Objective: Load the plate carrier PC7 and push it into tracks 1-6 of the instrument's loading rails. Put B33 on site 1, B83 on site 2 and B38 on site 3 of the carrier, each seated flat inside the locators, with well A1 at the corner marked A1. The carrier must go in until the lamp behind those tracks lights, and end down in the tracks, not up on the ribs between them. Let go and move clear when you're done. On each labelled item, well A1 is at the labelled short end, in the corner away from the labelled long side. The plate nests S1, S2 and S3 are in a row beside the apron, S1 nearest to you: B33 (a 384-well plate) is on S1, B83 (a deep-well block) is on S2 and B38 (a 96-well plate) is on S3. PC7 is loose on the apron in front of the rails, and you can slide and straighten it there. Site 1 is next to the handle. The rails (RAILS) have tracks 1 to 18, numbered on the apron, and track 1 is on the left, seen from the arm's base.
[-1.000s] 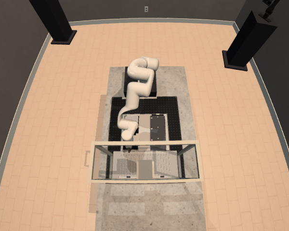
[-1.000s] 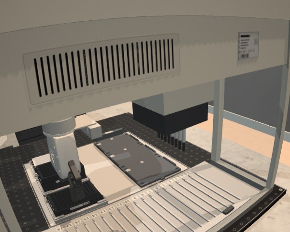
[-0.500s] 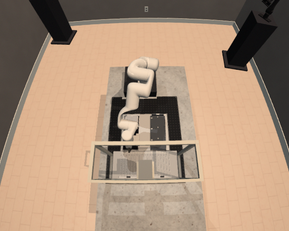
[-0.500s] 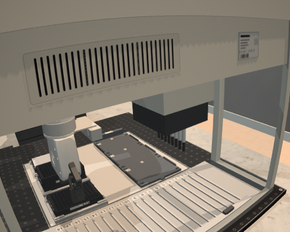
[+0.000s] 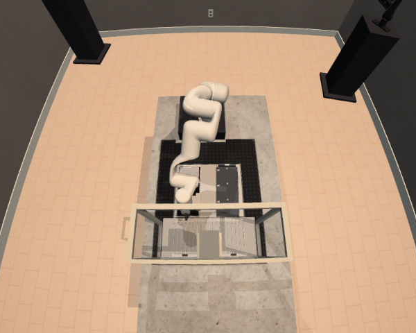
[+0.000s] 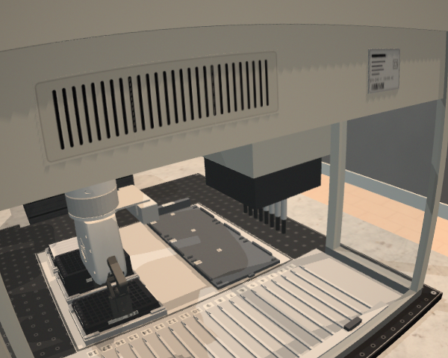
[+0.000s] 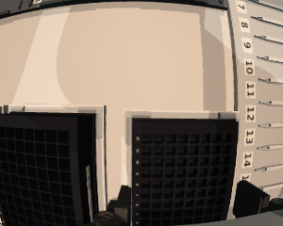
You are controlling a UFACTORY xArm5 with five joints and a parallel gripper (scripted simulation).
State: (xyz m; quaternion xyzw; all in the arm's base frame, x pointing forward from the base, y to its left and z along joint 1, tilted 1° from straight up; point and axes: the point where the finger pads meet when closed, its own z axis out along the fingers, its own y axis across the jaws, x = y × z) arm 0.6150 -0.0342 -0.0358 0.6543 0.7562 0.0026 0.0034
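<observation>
Right now my hand is 20 mm above the plate. The rest, counted from my hand: plate carrier (150 mm behind, 220 mm to the left, 20 mm below).
</observation>
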